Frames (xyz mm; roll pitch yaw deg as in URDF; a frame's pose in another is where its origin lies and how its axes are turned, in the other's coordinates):
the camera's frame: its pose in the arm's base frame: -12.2 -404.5 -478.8 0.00 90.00 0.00
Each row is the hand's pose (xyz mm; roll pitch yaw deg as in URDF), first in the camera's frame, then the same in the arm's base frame.
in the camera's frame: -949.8 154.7 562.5 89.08 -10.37 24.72
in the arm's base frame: 550.3 -249.8 471.0 157.72 63.32 66.37
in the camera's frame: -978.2 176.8 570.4 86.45 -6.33 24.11
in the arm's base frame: 558.2 -227.7 499.4 162.61 65.12 74.81
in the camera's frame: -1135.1 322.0 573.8 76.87 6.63 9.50
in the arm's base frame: 561.6 -82.5 656.3 -158.53 78.43 125.16
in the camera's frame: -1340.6 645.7 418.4 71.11 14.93 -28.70
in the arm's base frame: 406.2 241.2 861.8 -44.09 57.94 -119.04
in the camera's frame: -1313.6 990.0 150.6 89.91 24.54 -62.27
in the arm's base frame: 138.4 585.5 834.8 -12.41 25.04 -117.29
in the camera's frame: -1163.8 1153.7 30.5 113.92 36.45 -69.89
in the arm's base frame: 18.3 749.2 685.0 11.65 16.06 -128.19
